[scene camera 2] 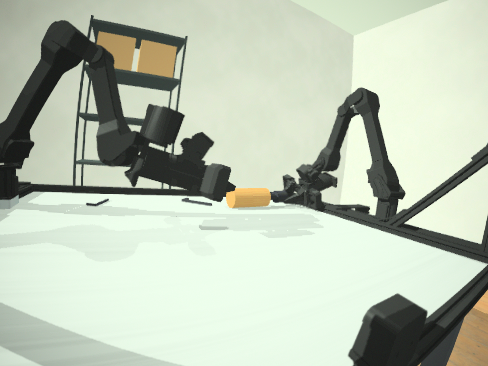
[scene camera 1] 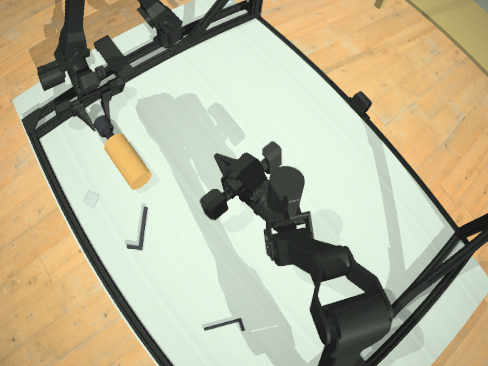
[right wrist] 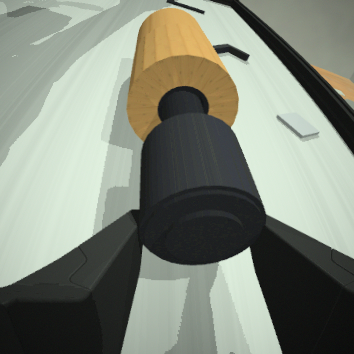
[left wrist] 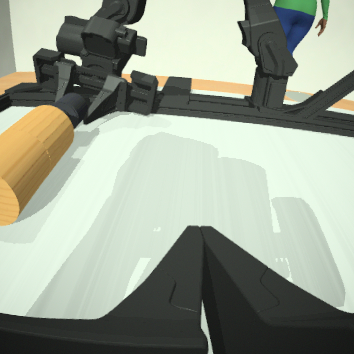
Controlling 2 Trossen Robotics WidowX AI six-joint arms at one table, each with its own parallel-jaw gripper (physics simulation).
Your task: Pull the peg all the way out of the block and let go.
my left gripper: shut, holds nothing
my right gripper: grips a dark peg (right wrist: 198,203)
